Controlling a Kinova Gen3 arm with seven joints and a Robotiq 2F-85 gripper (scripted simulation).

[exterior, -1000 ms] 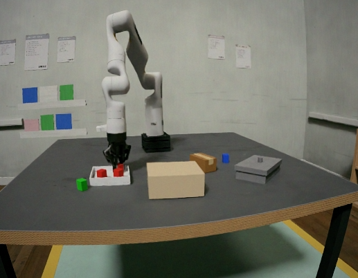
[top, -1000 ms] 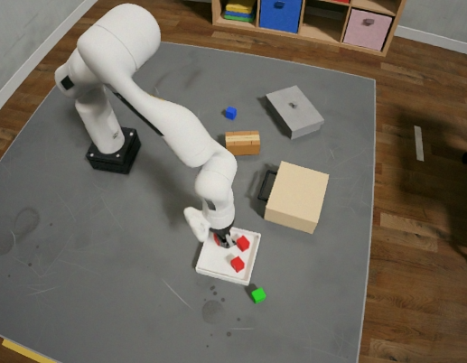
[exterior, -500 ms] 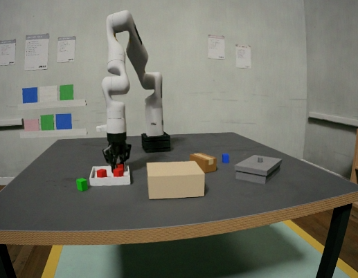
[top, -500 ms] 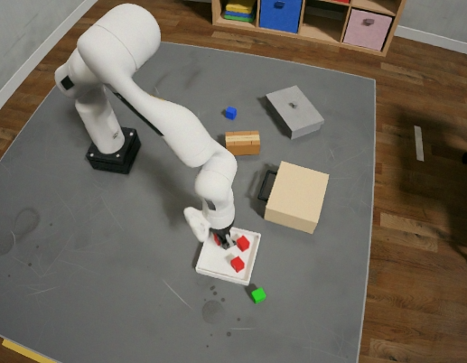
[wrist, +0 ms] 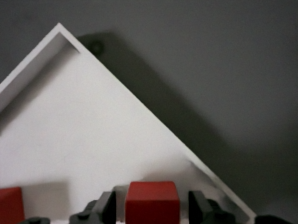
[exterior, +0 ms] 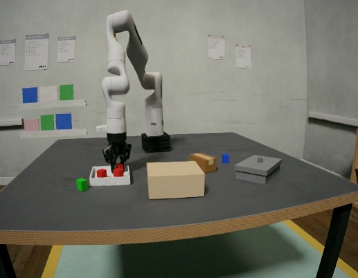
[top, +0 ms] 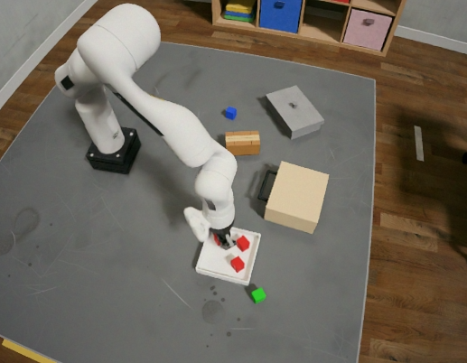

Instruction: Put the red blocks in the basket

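The white basket lies 40 mm ahead of my hand, 30 mm to the right of it and 20 mm below it. The rest, counted from my hand: cardboard box (330 mm to the left, 90 mm behind, 10 mm above); green block (160 mm ahead, 100 mm to the right, 10 mm below); light wooden cabinet (210 mm to the left, 140 mm ahead, 10 mm above).
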